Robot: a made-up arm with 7 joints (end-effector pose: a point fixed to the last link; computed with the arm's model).
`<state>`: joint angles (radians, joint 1 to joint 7).
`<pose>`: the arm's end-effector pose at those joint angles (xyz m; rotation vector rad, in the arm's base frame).
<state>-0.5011 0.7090 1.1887 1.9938 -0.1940 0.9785 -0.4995</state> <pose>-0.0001 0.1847 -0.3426 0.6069 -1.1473 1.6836</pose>
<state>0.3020 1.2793 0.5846 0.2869 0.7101 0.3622 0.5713</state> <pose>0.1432 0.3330 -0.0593 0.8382 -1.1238 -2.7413</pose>
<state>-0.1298 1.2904 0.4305 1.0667 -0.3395 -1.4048 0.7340</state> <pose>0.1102 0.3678 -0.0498 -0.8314 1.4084 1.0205</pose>
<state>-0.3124 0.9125 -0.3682 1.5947 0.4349 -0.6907 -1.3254</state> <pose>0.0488 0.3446 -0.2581 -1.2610 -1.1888 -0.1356</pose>
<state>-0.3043 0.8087 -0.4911 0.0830 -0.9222 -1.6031 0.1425</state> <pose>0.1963 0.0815 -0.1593 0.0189 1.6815 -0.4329</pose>
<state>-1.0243 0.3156 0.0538 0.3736 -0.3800 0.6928 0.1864</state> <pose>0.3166 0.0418 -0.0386 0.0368 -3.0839 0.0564</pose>
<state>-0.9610 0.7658 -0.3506 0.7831 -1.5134 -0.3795 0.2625</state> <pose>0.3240 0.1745 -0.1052 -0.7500 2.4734 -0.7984</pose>
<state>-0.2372 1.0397 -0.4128 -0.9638 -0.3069 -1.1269 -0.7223</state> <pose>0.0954 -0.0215 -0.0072 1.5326 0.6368 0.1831</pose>
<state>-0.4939 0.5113 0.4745 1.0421 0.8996 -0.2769 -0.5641</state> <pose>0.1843 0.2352 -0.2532 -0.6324 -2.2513 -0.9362</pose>
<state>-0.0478 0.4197 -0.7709 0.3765 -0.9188 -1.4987 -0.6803</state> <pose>0.0964 0.0310 -0.2935 0.7490 2.0885 -0.4624</pose>
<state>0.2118 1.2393 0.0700 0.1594 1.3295 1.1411 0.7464</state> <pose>0.1365 0.2815 -0.1394 -0.7853 -0.0736 2.9208</pose>
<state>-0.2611 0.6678 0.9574 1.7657 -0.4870 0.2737 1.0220</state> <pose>-0.0455 0.2509 -0.3625 1.7497 -0.6662 -0.0455</pose>
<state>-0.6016 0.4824 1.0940 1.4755 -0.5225 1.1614 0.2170</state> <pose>0.1055 0.1919 -0.3257 0.6671 -1.2011 1.2381</pose>
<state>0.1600 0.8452 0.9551 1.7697 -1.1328 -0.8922 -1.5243</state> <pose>-0.2548 0.3035 -0.2012 -0.7953 2.9256 0.3173</pose>
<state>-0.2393 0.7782 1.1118 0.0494 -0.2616 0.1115 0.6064</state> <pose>0.1064 0.3215 0.0367 -1.7521 1.6997 0.5042</pose>
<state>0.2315 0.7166 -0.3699 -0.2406 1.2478 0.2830 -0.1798</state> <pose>0.1038 0.0397 -0.2320 -1.0401 -1.7091 -2.2064</pose>
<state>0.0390 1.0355 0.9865 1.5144 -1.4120 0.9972 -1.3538</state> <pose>-0.1278 0.3518 -0.2256 -0.3665 1.8110 -1.7106</pose>
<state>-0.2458 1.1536 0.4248 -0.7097 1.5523 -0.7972 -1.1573</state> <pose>0.1534 0.0227 0.0211 -0.6136 0.0921 -2.6275</pose>
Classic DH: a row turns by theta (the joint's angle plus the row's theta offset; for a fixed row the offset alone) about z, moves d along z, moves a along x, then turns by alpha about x. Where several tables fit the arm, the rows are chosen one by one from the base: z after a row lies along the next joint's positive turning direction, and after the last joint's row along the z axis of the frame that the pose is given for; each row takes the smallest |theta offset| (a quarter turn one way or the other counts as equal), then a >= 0, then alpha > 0; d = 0 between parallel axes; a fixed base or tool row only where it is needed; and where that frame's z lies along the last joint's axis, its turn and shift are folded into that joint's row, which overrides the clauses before.
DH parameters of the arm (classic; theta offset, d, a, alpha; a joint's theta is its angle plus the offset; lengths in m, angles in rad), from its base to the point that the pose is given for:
base (fixed): -0.071 -0.0071 -0.0188 -1.3004
joint 1: -1.3111 0.055 -0.0122 -1.5708
joint 2: 1.2915 -0.0253 0.0209 1.5708
joint 3: 1.5708 -0.1366 0.0168 -1.5708
joint 4: 1.5708 0.0012 0.0253 1.5708
joint 5: 0 0.2142 -0.0211 -1.5708
joint 6: -1.5708 0.016 0.0645 1.5708
joint 7: 1.5708 -0.1179 -0.0128 2.8915
tool (fixed): -1.571 -0.1201 0 0

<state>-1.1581 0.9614 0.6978 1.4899 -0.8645 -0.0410 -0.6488</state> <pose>0.2198 0.3383 -0.1401 -0.4597 2.2247 -0.9287</pose>
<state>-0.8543 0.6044 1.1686 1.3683 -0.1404 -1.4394 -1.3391</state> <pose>0.1487 0.3037 -0.2105 0.1825 2.1248 0.7355</pose>
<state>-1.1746 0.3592 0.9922 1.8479 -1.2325 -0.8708 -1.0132</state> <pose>0.2079 0.0921 -0.3143 -0.8639 1.8942 -1.1296</pose>
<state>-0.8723 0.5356 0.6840 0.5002 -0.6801 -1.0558 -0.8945</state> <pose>0.2140 0.2822 -0.0433 0.0141 1.4487 0.3970</pose>
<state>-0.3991 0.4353 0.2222 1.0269 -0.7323 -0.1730 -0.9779</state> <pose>0.1332 0.2390 -0.3028 -0.3958 -2.9833 0.8522</pose>
